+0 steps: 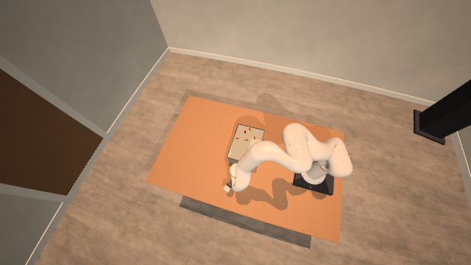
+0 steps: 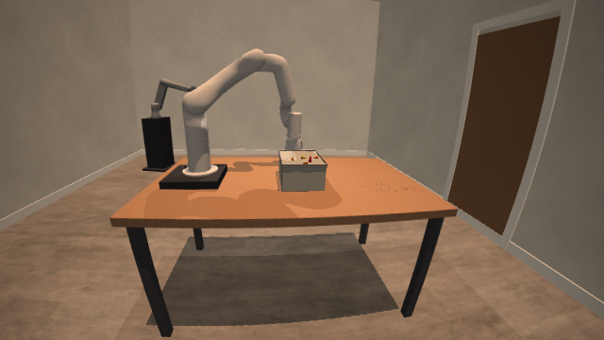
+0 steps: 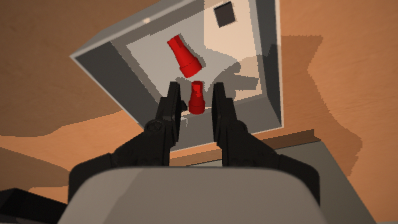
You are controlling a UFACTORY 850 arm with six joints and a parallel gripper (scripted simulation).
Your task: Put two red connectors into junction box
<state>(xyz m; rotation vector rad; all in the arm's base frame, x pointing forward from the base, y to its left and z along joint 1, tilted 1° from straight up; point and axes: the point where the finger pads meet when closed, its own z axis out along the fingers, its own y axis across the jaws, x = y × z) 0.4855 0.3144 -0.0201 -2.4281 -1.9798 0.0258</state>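
Now: hand 2 cm to the right of the steel junction box and 3 cm above it. The rest, counted from my hand: tool case: 6 cm ahead, 26 cm to the right, 7 cm above; then yellow connector: 8 cm ahead, 29 cm to the right, 11 cm above.
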